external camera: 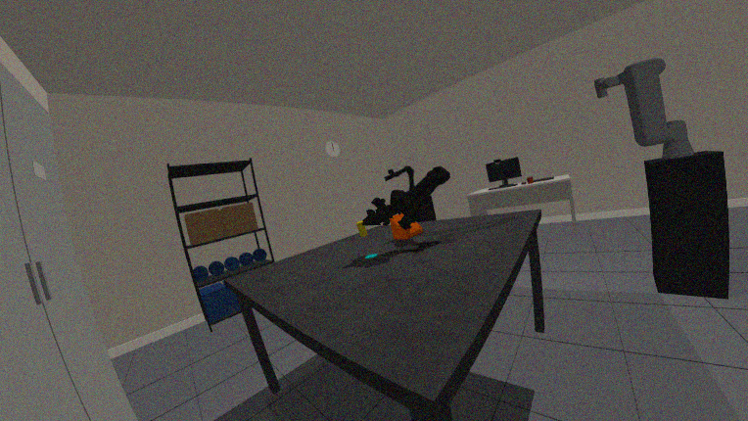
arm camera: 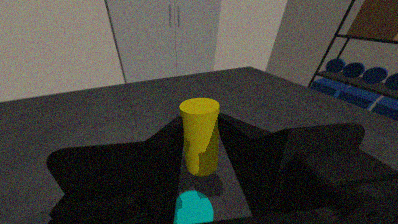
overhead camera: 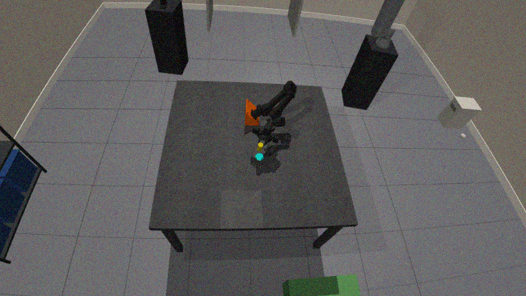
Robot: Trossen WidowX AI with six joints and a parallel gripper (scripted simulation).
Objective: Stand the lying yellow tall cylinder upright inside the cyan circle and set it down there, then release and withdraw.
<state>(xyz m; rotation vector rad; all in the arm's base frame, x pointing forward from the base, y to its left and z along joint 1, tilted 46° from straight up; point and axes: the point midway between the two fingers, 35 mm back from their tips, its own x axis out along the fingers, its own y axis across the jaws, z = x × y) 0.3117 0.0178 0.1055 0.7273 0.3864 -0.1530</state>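
My gripper tip is now 10 mm past the cyan circle, 10 mm to the right of it and 150 mm above it. The rest, counted from my gripper tip: yellow tall cylinder 20 mm below.
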